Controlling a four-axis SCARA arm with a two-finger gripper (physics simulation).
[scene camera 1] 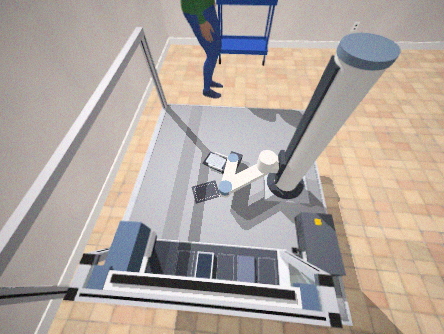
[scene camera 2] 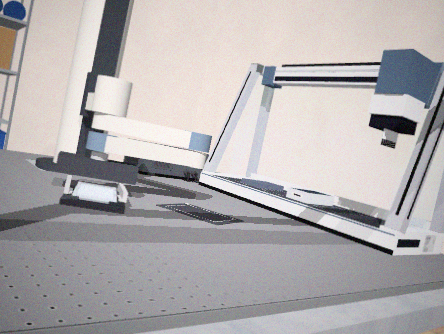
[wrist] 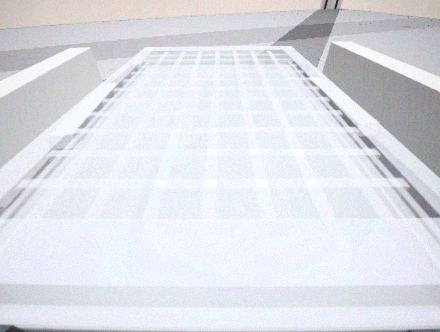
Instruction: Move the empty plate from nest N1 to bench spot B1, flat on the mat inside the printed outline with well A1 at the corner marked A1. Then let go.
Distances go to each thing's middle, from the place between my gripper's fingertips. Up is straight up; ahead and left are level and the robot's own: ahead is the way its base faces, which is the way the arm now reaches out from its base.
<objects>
I see the white well plate (scene camera 2: pixel 86 191) 3 cm behind my hand and 1 cm to the left of it. Round my hand: dark outline mat (scene camera 2: pixel 187 209) 2 cm ahead, 25 cm to the left, 2 cm below.
</objects>
